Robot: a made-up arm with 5 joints.
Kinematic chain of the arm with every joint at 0, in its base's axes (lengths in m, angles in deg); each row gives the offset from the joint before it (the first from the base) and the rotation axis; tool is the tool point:
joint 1: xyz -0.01 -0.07 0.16 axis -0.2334 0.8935 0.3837
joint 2: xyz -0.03 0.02 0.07 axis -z
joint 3: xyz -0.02 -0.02 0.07 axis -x
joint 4: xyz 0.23 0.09 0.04 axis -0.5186 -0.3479 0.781
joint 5: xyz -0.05 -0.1 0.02 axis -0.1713 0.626 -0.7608
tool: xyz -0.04 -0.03 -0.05
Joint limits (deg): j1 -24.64..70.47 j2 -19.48..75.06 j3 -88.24..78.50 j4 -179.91..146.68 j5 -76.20..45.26
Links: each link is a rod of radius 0.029 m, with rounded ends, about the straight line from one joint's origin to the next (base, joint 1, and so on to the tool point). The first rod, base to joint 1, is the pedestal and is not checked.
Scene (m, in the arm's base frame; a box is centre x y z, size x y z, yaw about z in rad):
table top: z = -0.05
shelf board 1: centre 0.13 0.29 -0 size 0.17 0.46 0.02 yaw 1.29
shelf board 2: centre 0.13 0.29 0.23 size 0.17 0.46 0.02 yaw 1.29
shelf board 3: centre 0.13 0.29 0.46 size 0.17 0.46 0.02 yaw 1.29
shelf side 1: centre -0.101 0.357 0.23 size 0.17 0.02 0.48 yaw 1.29
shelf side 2: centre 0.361 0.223 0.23 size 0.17 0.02 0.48 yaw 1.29
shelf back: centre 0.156 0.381 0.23 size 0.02 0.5 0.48 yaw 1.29
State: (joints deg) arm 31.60 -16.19 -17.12 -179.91 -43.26
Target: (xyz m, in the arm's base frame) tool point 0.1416 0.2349 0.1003
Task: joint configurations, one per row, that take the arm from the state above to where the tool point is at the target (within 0.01 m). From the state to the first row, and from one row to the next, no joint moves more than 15 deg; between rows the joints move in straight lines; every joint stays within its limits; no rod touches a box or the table.
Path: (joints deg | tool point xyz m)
1: 24.71 -5.02 -13.86 -169.62 -50.64 | 0.2032 0.1743 0.3718
2: 17.82 6.15 -10.61 -159.33 -58.03 | 0.1919 0.1348 0.3707
3: 10.93 17.32 -7.35 -149.04 -65.41 | 0.1802 0.0891 0.3651
4: 19.57 18.45 4.04 -146.52 -66.68 | 0.1840 0.1139 0.2895
5: 28.22 19.57 15.43 -144.00 -67.94 | 0.1693 0.1236 0.2159
6: 36.87 20.70 26.83 -141.48 -69.20 | 0.1400 0.1177 0.1511
7: 45.51 21.83 38.22 -138.97 -70.46 | 0.1020 0.0974 0.1003
8: 51.18 16.72 30.90 -150.89 -64.74 | 0.1104 0.1500 0.0977
9: 56.84 11.60 23.59 -162.82 -59.01 | 0.1233 0.1969 0.0994
10: 62.51 6.49 16.27 -174.75 -53.29 | 0.1416 0.2349 0.1003

